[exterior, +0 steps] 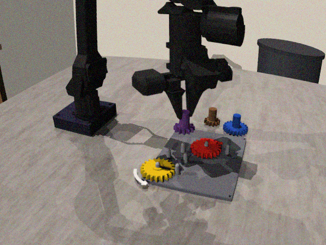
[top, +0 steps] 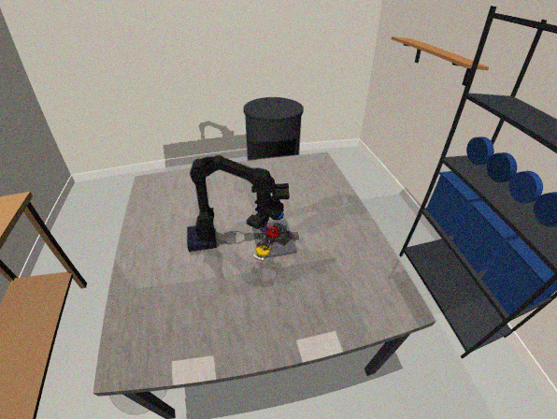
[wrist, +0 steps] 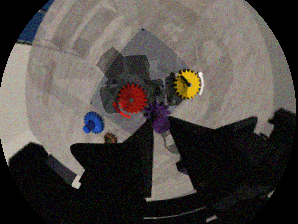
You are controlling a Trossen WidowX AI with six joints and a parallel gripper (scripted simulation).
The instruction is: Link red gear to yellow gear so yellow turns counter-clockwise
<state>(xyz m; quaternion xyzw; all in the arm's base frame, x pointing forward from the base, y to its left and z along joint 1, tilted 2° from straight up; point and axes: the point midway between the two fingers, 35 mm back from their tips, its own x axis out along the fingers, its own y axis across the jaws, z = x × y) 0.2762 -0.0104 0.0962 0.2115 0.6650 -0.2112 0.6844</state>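
Now: the red gear 4 cm ahead of my gripper tip, 3 cm to the left of it and 7 cm below it. The rest, counted from my gripper tip: white arrow 3 cm behind, 12 cm to the right, 8 cm below; yellow gear 1 cm behind, 8 cm to the right, 7 cm below; purple gear 1 cm below.
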